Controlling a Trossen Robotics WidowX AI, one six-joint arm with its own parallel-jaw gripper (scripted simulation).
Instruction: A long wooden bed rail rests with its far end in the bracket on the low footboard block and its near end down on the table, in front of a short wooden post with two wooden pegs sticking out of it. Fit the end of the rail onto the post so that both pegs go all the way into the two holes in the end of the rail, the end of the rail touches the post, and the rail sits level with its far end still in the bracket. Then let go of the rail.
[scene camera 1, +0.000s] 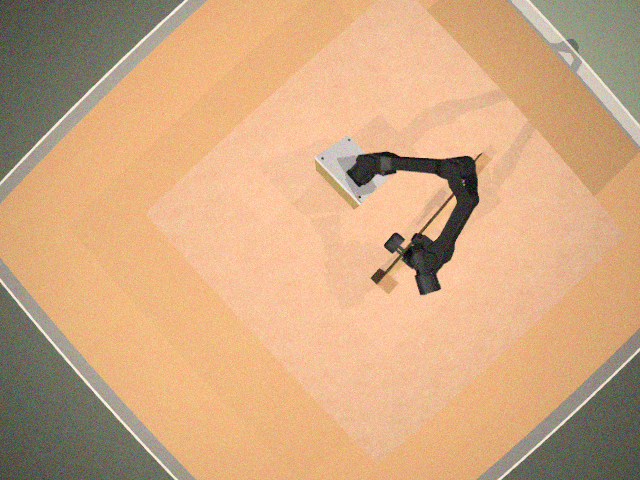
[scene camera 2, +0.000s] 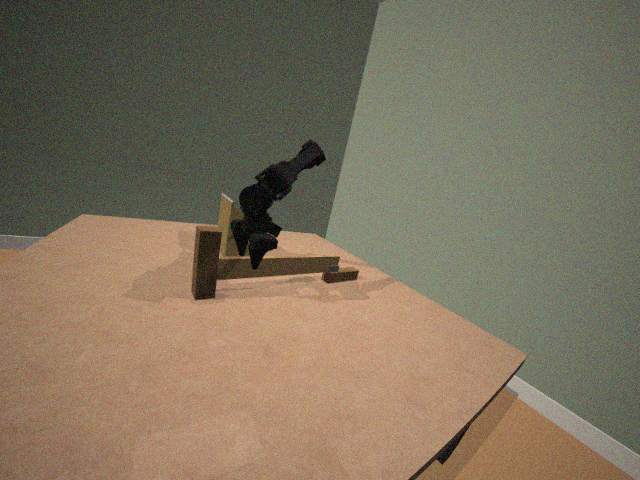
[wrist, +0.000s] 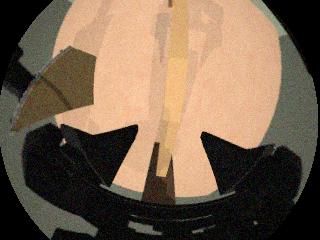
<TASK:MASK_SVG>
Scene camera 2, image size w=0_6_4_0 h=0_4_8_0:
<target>gripper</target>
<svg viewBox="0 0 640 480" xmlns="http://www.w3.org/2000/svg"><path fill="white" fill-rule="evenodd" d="M243 209L243 220L234 219L231 221L230 228L232 229L240 256L244 256L249 240L250 245L248 245L251 266L253 270L257 270L265 253L277 248L278 241L276 238L282 228L272 222L272 218L267 213L268 209L260 209L256 212L247 212Z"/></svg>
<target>wooden rail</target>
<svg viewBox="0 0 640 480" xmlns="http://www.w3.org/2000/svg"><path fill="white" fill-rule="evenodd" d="M340 256L264 256L257 270L252 269L250 256L219 257L217 281L329 272L330 266L338 265Z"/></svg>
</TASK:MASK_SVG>
